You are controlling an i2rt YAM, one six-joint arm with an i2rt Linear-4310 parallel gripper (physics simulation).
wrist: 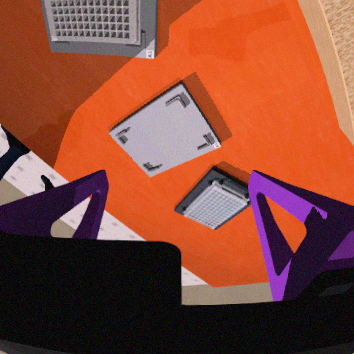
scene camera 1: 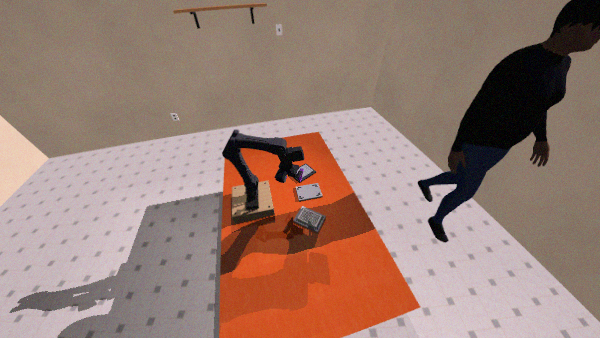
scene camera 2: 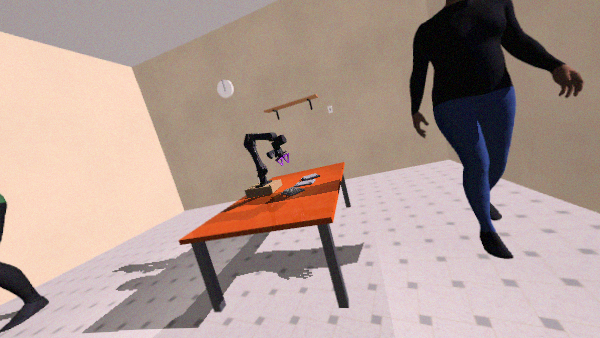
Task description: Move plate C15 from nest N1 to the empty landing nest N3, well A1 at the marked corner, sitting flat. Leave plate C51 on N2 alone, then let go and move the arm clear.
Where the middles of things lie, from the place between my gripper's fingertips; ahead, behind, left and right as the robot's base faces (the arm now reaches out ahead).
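Scene:
As for the plate nest (wrist: 213,173), my hand is 100 mm short of it and 240 mm to the right of it. My hand is also 190 mm above the nest.

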